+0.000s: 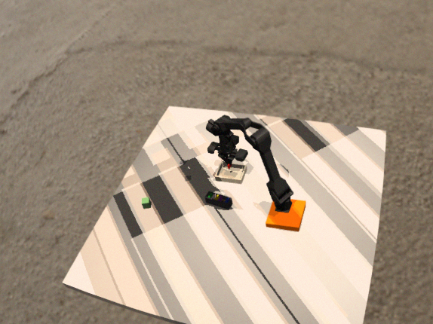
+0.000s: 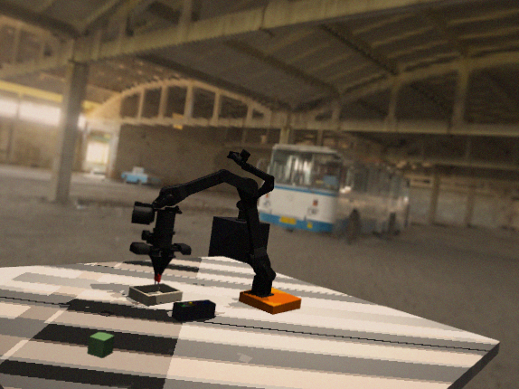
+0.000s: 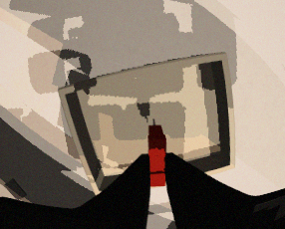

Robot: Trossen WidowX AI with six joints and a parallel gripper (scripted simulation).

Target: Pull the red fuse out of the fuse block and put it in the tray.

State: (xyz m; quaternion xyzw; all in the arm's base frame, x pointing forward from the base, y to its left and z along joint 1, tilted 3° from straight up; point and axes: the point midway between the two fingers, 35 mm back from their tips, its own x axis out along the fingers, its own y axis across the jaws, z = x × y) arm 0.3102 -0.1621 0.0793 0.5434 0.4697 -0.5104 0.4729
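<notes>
My gripper tip is 1 cm above the red fuse. The rest, counted from my gripper tip: green cube 32 cm ahead, 29 cm to the left, 5 cm below; then tray 7 cm below.
</notes>
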